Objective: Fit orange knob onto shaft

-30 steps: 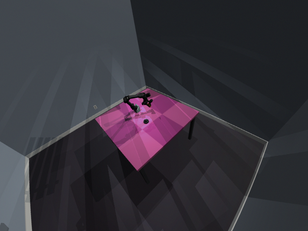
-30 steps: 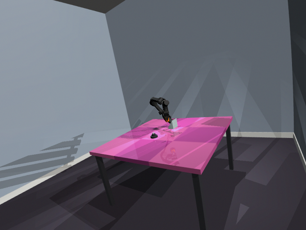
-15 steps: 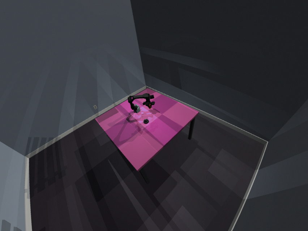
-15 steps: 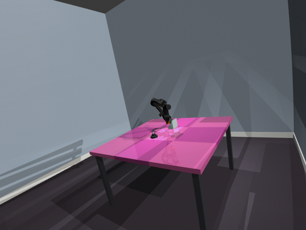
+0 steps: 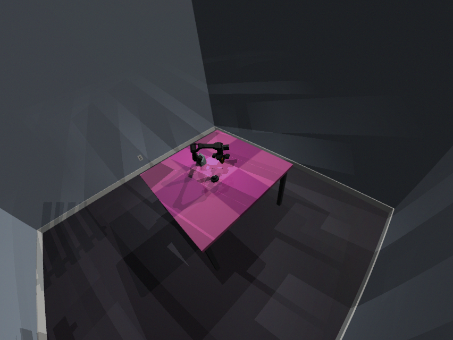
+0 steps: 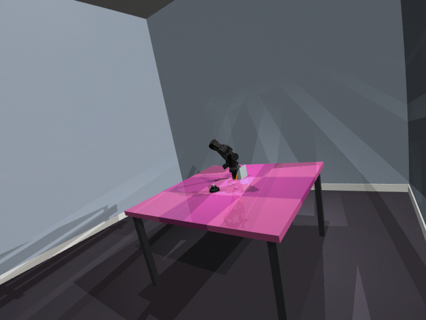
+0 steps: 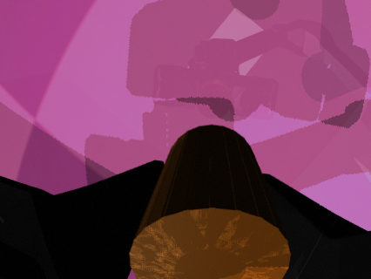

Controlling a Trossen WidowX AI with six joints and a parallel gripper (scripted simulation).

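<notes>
The round black pedestal lies 80 mm ahead of my gripper tip, 180 mm to the right of it and 60 mm below it. Round my gripper tip: orange knob (30 mm above).
</notes>
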